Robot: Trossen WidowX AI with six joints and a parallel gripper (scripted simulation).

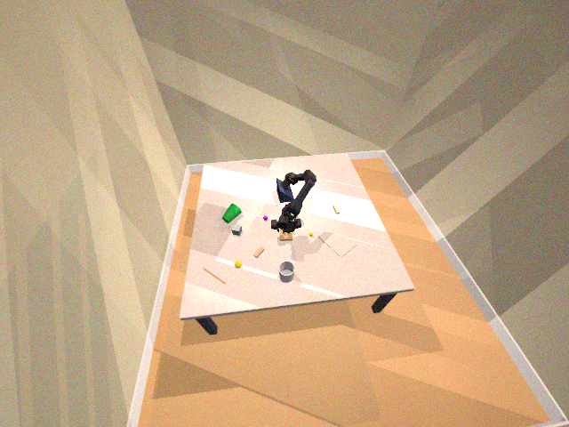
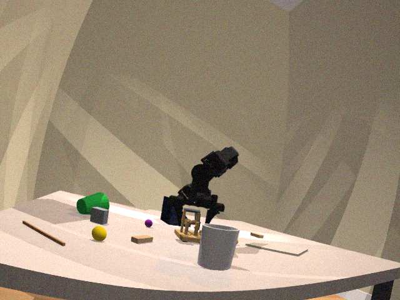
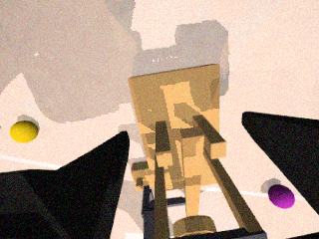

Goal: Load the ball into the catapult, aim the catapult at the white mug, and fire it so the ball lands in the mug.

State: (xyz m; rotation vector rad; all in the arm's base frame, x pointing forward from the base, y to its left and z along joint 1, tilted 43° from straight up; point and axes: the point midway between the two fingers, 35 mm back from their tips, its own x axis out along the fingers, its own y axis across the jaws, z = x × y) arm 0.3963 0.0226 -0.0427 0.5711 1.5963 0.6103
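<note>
The purple ball is 150 mm behind my gripper tip, 130 mm to the right of it and 30 mm below it. Round my gripper tip: white mug 290 mm ahead, 20 mm to the right, 20 mm below; then wooden catapult 70 mm behind, 20 mm to the left, 10 mm above; then small yellow ball 10 mm ahead, 170 mm to the left, 30 mm below.
</note>
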